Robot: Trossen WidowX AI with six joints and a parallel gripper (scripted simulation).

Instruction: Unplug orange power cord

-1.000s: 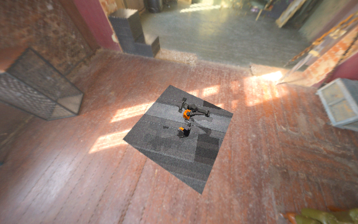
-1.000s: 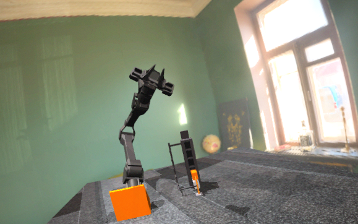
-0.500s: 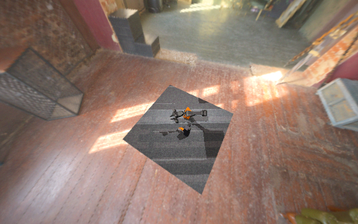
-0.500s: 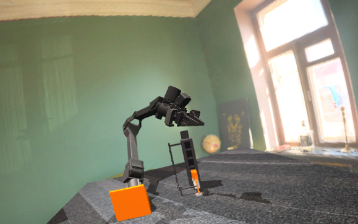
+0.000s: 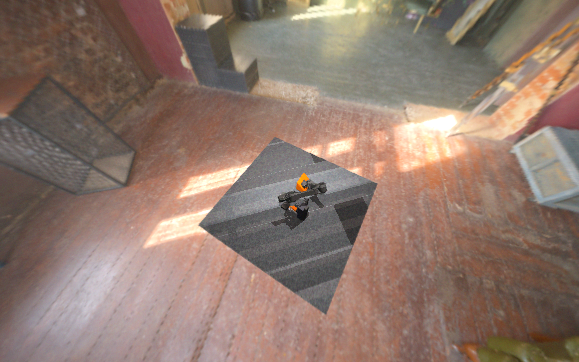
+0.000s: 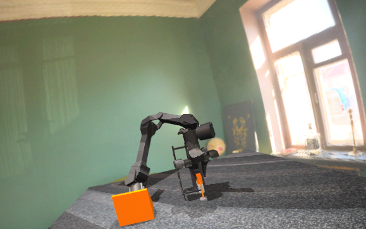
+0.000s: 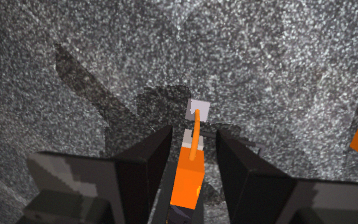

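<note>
Now: gripper tip 80 mm to the right of the orange plug and 10 mm above it.
</note>
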